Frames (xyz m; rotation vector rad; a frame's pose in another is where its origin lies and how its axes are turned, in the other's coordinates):
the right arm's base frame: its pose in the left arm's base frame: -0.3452 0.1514 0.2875 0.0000 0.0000 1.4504
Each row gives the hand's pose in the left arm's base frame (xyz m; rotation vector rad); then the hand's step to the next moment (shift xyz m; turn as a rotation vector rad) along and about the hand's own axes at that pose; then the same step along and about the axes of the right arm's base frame.
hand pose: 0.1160 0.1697 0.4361 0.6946 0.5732 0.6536
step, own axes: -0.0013 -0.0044 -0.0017 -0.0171 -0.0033 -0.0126
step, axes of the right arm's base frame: -0.0029 0.0001 -0.0040 -0.0113 0.0173 -0.0060
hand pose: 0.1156 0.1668 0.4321 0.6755 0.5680 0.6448
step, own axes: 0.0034 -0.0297 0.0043 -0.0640 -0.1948 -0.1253
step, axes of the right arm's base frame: -0.0153 -0.0175 -0.0193 -0.1206 0.0427 -0.2034
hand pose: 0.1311 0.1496 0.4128 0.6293 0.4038 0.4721
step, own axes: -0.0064 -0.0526 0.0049 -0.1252 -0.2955 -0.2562
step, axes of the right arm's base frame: -0.0412 -0.0177 -0.0287 -0.1742 0.1218 -0.3514
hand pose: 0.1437 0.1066 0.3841 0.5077 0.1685 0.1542
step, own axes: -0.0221 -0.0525 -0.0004 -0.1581 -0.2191 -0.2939
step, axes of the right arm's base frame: -0.0508 0.0101 -0.0236 -0.1030 0.1783 -0.3420
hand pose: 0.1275 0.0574 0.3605 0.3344 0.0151 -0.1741
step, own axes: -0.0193 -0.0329 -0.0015 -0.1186 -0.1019 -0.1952
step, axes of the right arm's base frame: -0.0296 0.0213 -0.0113 -0.0266 0.1294 -0.2124
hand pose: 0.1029 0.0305 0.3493 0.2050 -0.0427 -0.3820
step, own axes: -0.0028 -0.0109 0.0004 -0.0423 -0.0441 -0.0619
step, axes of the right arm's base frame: -0.0096 0.0055 -0.0019 -0.0184 0.0486 -0.0698
